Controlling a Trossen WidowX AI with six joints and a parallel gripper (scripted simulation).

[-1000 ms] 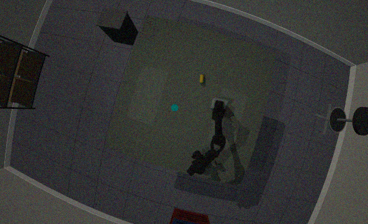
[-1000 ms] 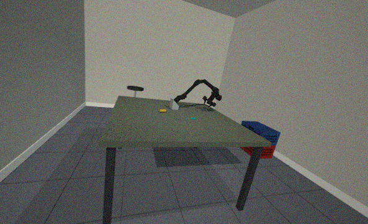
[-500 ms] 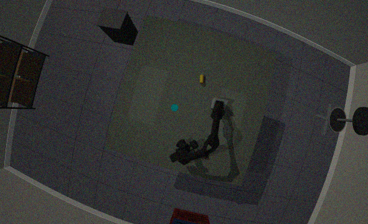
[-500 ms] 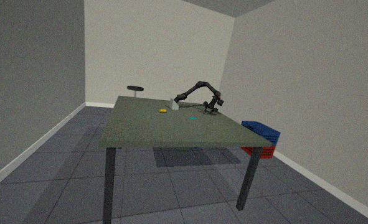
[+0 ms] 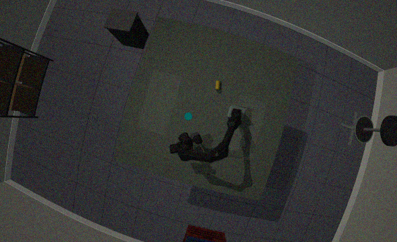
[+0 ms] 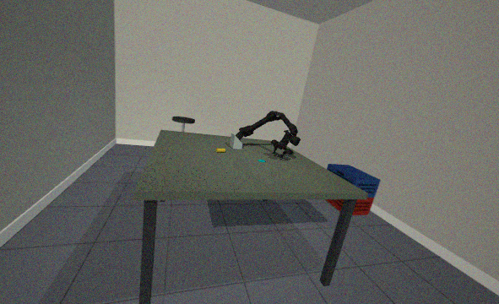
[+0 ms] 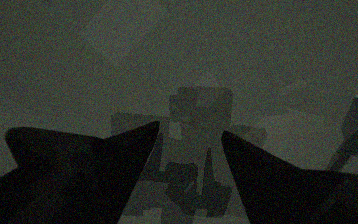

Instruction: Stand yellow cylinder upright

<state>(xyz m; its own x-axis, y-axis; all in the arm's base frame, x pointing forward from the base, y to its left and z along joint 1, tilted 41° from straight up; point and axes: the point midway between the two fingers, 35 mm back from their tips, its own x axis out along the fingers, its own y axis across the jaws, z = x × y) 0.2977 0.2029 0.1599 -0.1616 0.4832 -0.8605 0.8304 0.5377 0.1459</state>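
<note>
Now: gripper tip 44 cm to the left of the yellow tall cylinder, 13 cm past it and 1 cm above it. The rest, counted from my gripper tip: cyan circle (17 cm to the right, 6 cm ahead, 3 cm below).
</note>
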